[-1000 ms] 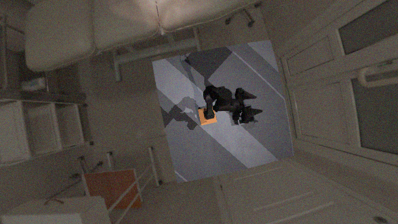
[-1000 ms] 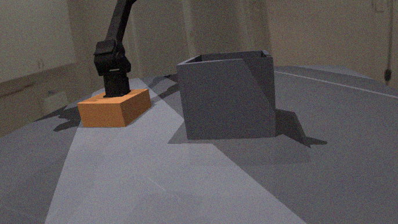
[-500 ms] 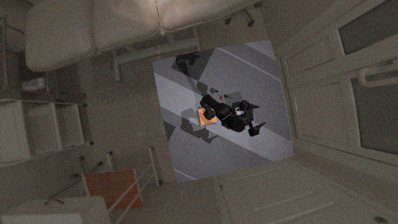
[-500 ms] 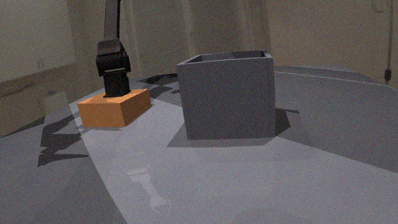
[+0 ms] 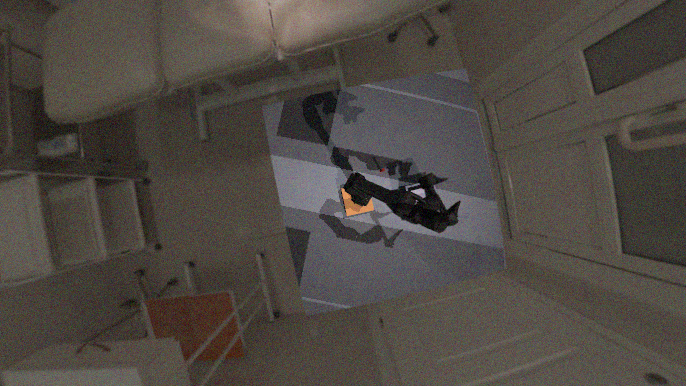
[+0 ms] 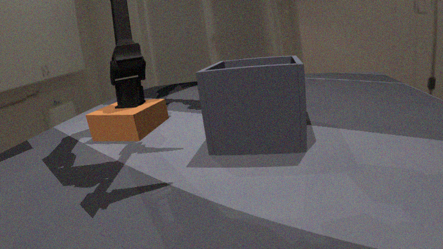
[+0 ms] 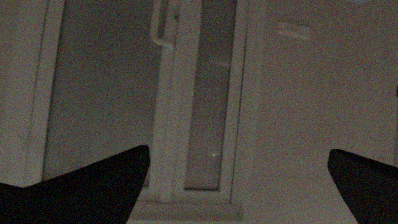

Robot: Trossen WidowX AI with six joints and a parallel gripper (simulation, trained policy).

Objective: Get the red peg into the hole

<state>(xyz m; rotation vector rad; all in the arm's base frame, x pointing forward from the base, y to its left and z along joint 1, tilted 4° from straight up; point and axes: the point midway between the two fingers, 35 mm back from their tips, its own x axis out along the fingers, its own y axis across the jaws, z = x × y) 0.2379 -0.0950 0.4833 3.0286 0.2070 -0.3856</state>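
Right now the red peg is 120 mm behind my gripper tip, 170 mm to the left of it and 480 mm below it. Round my gripper tip: plate (20 mm ahead, 40 mm to the right, 470 mm below).
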